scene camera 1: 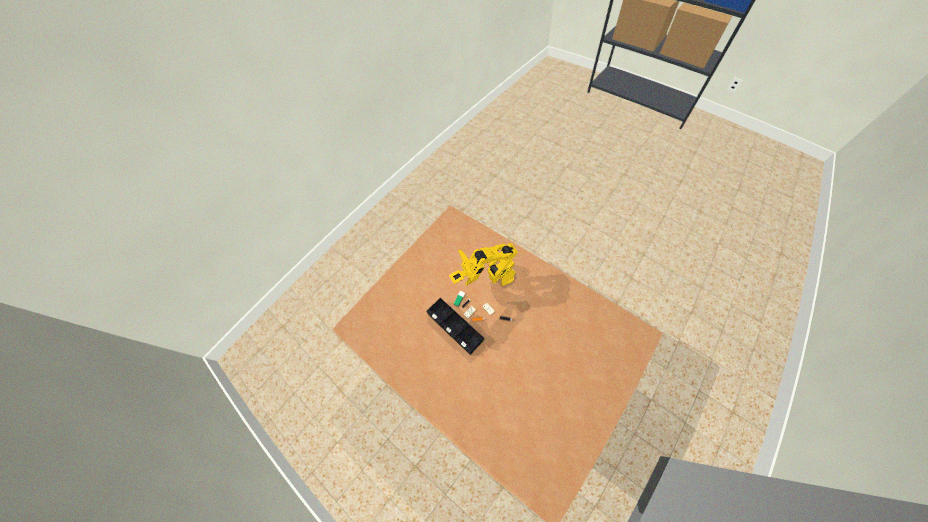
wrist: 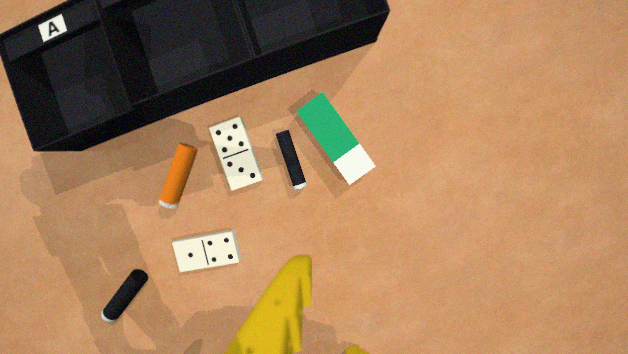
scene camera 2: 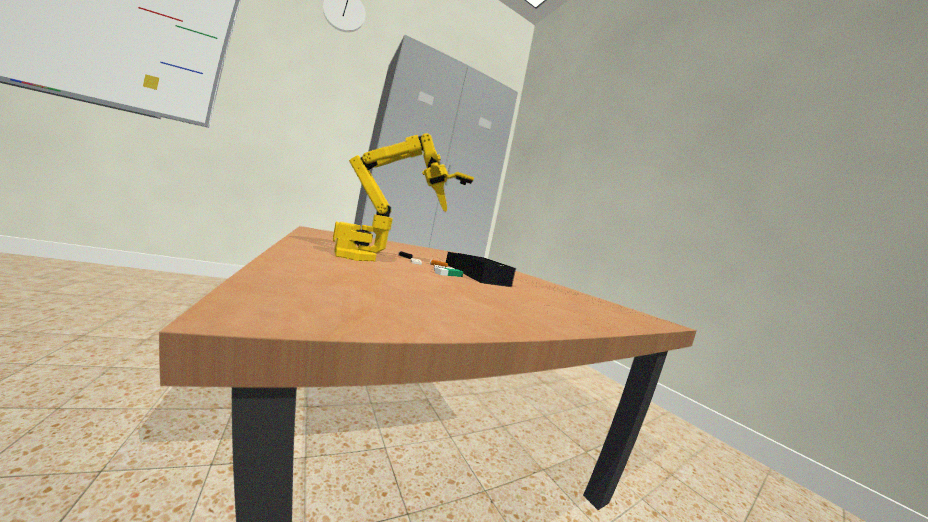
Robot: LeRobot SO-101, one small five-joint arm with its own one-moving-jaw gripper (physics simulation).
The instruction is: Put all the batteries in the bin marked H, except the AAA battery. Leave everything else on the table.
Note:
I see a black three-compartment bin row (scene camera 2: pixel 483 270), a green-and-white eraser (wrist: pixel 319 115) and an orange battery (wrist: pixel 185 154).
The black three-compartment bin row also shows in scene camera 1 (scene camera 1: pixel 460 330) and in the wrist view (wrist: pixel 80 80).

